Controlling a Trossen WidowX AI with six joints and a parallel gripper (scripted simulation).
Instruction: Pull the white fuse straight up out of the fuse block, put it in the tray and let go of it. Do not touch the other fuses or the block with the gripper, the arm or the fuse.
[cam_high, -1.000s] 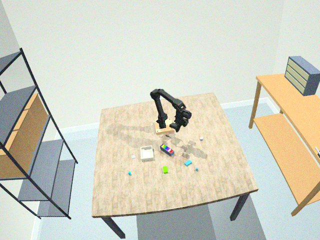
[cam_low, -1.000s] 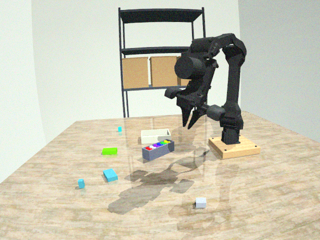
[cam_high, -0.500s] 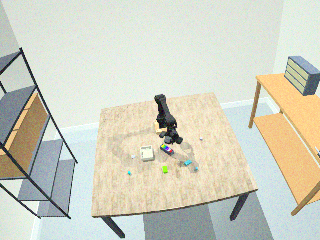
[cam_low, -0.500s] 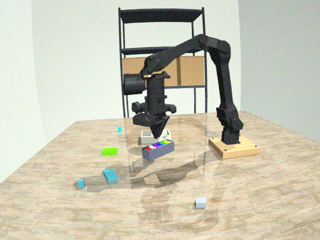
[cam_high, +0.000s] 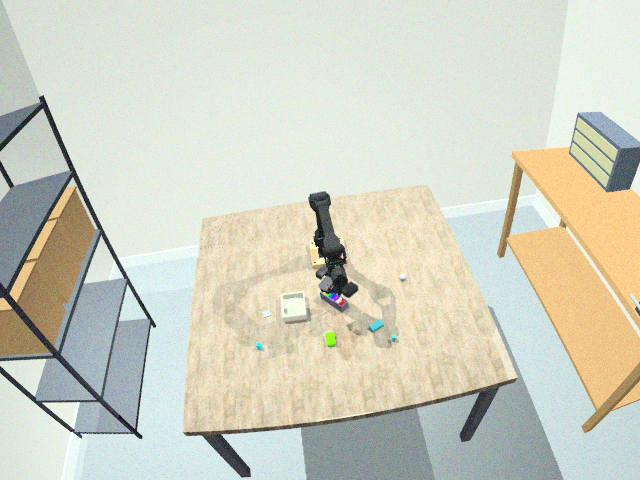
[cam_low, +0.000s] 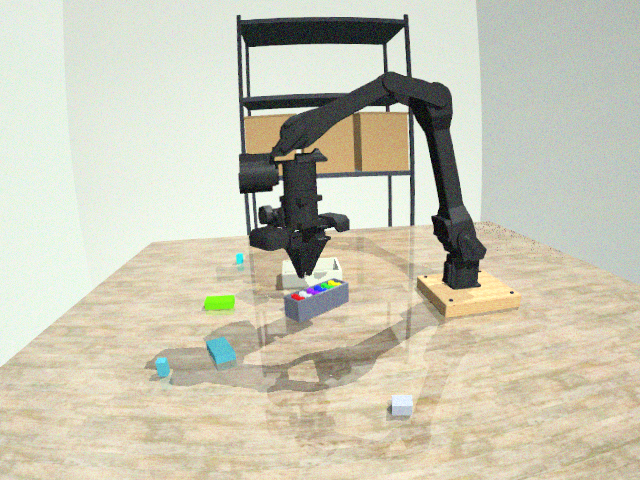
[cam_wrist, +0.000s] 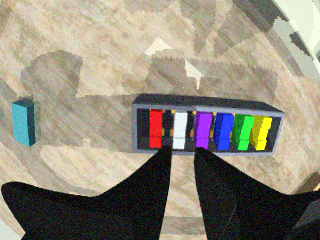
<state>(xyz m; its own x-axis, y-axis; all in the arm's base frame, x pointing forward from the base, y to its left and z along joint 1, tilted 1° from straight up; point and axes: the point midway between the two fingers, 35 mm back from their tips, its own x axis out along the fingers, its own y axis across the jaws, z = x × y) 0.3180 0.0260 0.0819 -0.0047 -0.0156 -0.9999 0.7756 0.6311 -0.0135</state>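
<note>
My gripper tip is 50 mm above the white fuse. Round my gripper tip: red fuse (10 mm ahead, 10 mm to the left, 50 mm below); then grey cube (100 mm behind, 300 mm to the left, 70 mm below); then white tray (20 mm behind, 190 mm to the right, 70 mm below).
</note>
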